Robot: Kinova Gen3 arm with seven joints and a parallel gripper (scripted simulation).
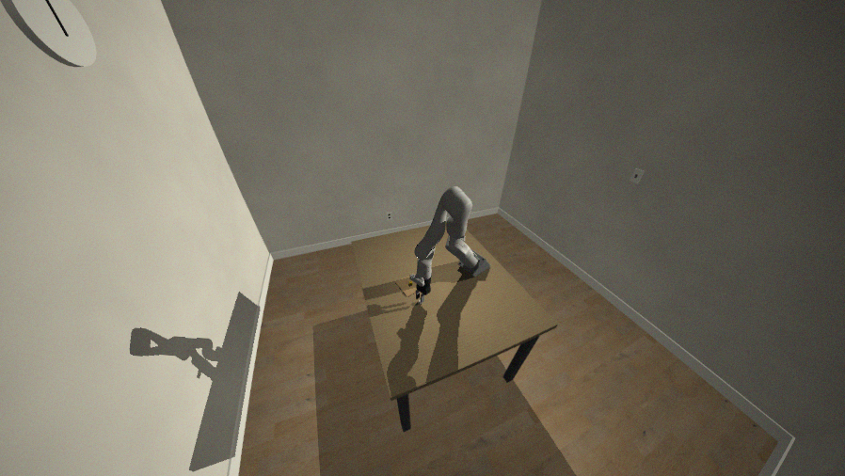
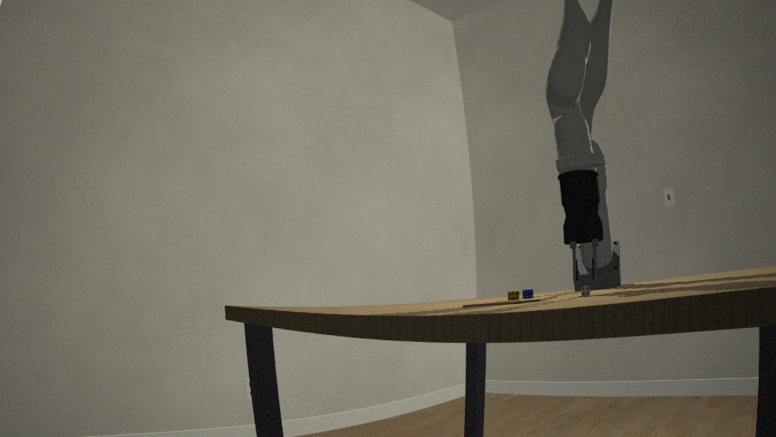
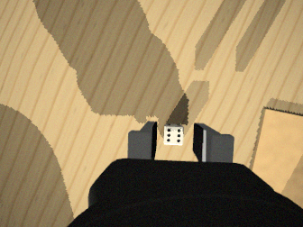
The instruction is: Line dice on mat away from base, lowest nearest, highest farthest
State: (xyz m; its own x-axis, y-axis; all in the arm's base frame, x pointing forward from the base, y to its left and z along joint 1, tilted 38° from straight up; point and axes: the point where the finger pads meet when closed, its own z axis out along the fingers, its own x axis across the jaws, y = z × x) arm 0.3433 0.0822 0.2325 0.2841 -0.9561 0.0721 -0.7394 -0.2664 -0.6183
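My hand is 4 cm above the white die. From my hand the other things lie so: blue die 5 cm behind, 15 cm to the right, 3 cm below; tan mat 15 cm to the right, 4 cm below; yellow die 15 cm to the right, 3 cm below.
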